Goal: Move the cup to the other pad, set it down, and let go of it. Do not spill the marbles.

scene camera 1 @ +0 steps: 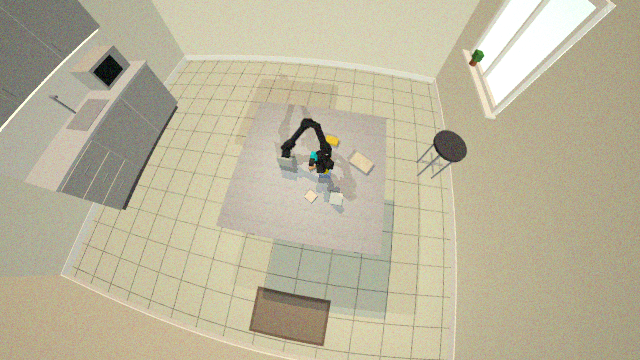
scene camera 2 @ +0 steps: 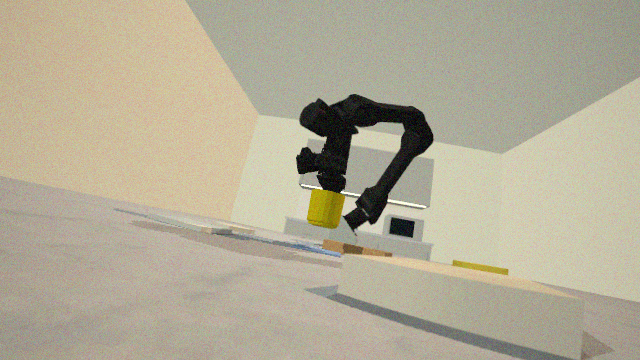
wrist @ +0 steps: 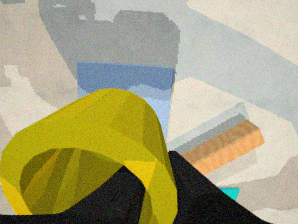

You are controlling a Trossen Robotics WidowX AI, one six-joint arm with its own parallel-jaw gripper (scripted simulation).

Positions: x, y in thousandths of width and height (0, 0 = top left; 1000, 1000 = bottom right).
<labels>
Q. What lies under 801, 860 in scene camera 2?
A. A flat beige box.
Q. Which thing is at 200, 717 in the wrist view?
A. A yellow cup.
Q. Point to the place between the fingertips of my gripper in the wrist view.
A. At 529, 699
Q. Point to a yellow cup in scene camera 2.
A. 509, 579
</labels>
